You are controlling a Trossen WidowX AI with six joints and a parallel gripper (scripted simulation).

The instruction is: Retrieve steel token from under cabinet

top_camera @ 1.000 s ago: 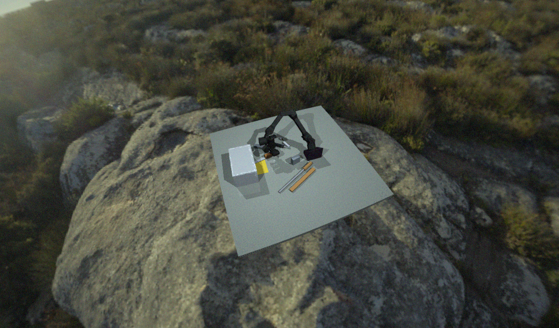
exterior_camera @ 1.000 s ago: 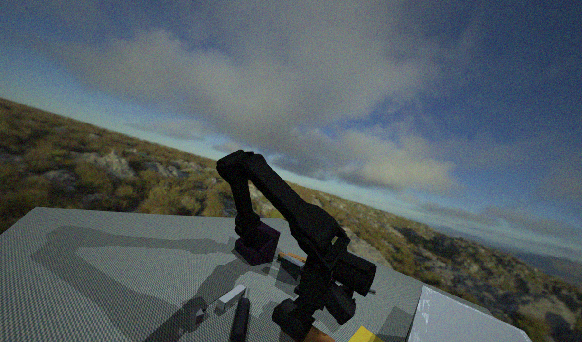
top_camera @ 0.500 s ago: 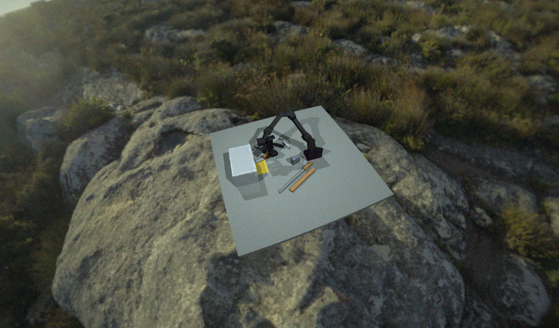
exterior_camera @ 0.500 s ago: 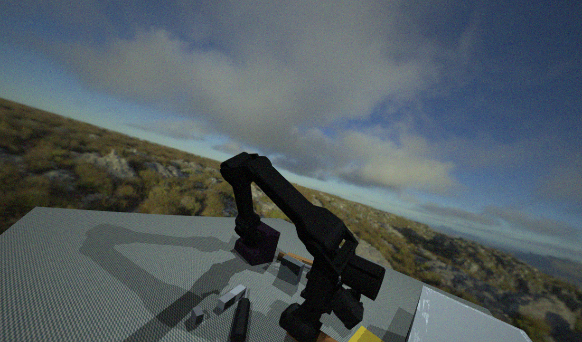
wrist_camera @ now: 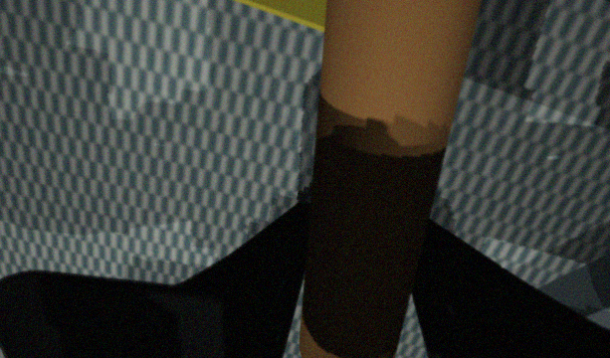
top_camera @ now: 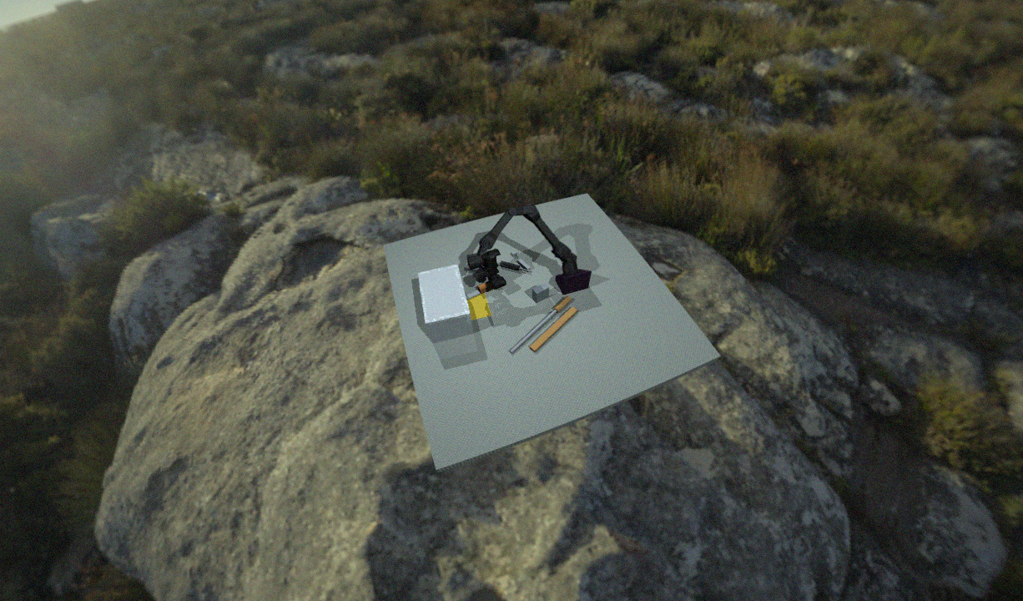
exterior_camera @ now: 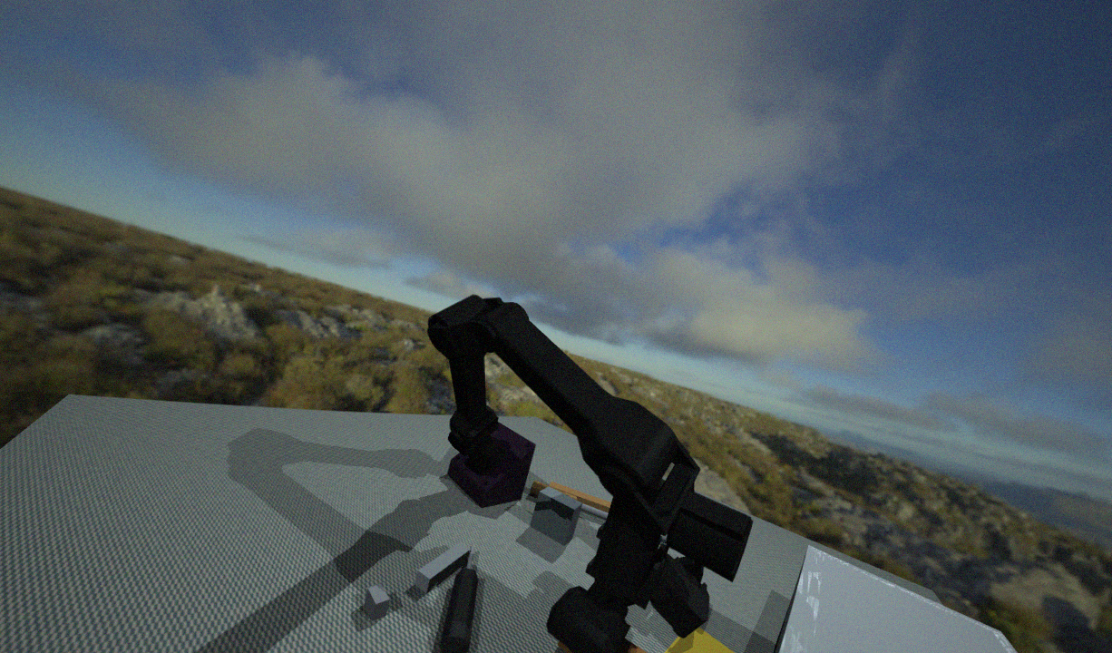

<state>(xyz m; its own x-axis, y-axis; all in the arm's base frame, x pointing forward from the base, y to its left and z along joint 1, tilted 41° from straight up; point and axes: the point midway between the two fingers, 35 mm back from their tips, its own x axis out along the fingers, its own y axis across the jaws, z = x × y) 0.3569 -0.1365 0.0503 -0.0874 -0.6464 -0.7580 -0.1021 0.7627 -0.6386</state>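
Right now the grey bar is 20 cm behind my gripper tip and 6 cm to the right of it. From my gripper tip the other things lie so: grey block (18 cm behind, 16 cm to the left, 2 cm above); small grey cube (19 cm behind, 15 cm to the right); wooden stick (36 cm to the left, 15 cm behind).
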